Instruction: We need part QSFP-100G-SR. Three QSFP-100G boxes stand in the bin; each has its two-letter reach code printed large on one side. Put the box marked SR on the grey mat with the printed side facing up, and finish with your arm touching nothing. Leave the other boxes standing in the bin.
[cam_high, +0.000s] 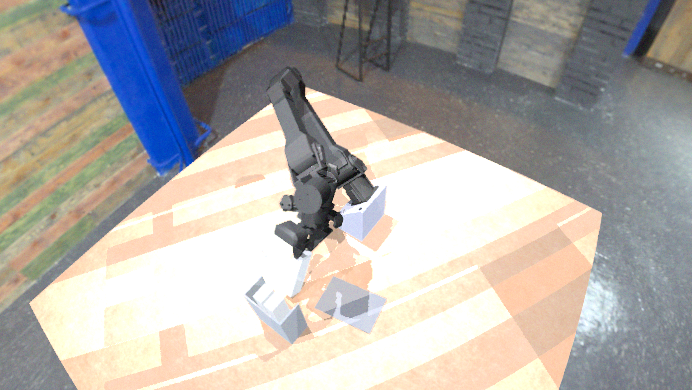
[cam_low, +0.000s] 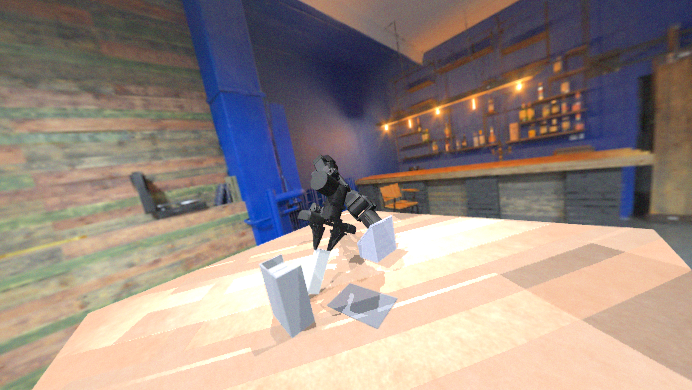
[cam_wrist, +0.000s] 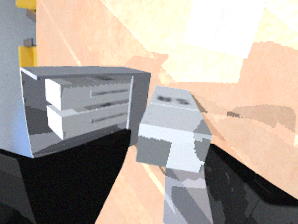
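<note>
Now: gripper tip 50 mm above the SR box, 30 mm short of it and 10 mm to the left of it. Round my gripper tip: grey mat 140 mm to the left, 110 mm below, 10 mm ahead; flat white item 120 mm to the right, 110 mm below, 10 mm ahead.
</note>
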